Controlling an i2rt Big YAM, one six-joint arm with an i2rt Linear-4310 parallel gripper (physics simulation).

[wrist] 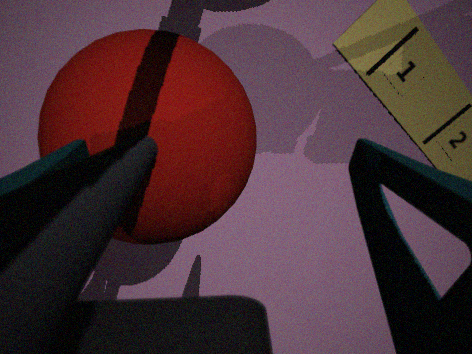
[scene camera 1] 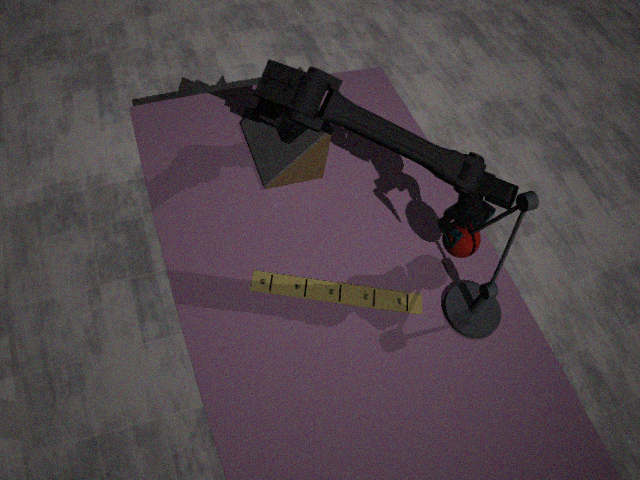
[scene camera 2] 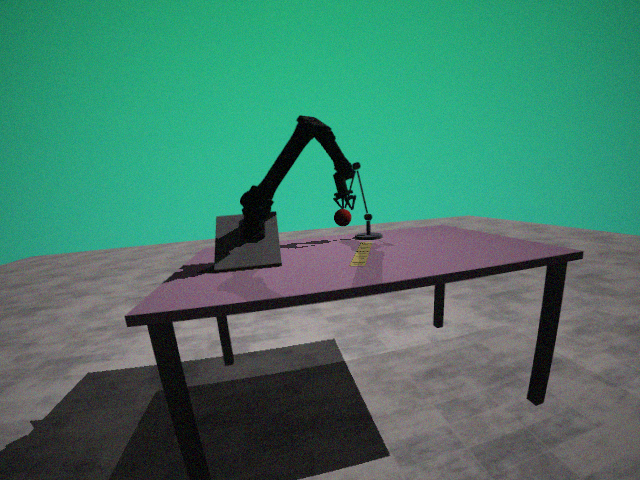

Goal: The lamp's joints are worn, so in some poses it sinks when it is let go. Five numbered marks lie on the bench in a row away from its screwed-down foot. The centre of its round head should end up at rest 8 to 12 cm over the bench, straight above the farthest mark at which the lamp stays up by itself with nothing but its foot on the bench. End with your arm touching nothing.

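Places are measured from the arm's base along level axes (x right, y up, z back), in millimetres.
Pixels of known places: gripper, fingertip midpoint: (wrist: 225,153) (scene camera 1: 462,237) (scene camera 2: 347,209); arm's base, origin of the base link: (scene camera 2: 254,227).
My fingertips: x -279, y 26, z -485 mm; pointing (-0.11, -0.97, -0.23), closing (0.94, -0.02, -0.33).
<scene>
For each thing: its top centre in the pictures, then the offset to it from my fingertips. "*": a spot on its surface instead. Level surfaces: height alone.
- lamp's round red head, surface spot: (wrist: 200,150) (scene camera 1: 464,237) * dy -5, dx -8, dz +4 mm
- raised elbow joint, surface spot: (scene camera 1: 527,200) (scene camera 2: 358,162) * dy +255, dx -18, dz -79 mm
- round grey foot, surface spot: (scene camera 1: 473,322) * dy -161, dx -17, dz -168 mm
- yellow strip, middle of its top: (scene camera 1: 338,292) (scene camera 2: 362,251) dy -175, dx +299, dz +13 mm
- pink bench, its level: dy -177 mm
The lamp's round red head (scene camera 1: 466,243) (scene camera 2: 342,217) (wrist: 200,150) hangs in the air, off mark 1's end of the row. Its thin grey upper rod (scene camera 1: 498,217) (wrist: 75,235) runs from the raised elbow joint (scene camera 1: 527,200) (scene camera 2: 356,165) to the head. The round grey foot (scene camera 1: 473,322) (scene camera 2: 368,236) stands on the bench. The yellow strip (scene camera 1: 323,290) (scene camera 2: 361,254) (wrist: 420,95) bears marks 1 to 5, with 1 nearest the foot. My gripper (scene camera 2: 345,207) (wrist: 225,153) is open and empty, close above the head. The left finger overlaps head and rod in the wrist view; contact cannot be told.
The robot's wedge-shaped mount (scene camera 1: 302,167) (scene camera 2: 263,255) stands on the pink bench (scene camera 1: 361,403) (scene camera 2: 465,248). My dark arm (scene camera 1: 392,134) (scene camera 2: 286,160) reaches from it to the lamp. The elbow joint stands beside my wrist. The foot is near the bench's right edge in scene camera 1.
</scene>
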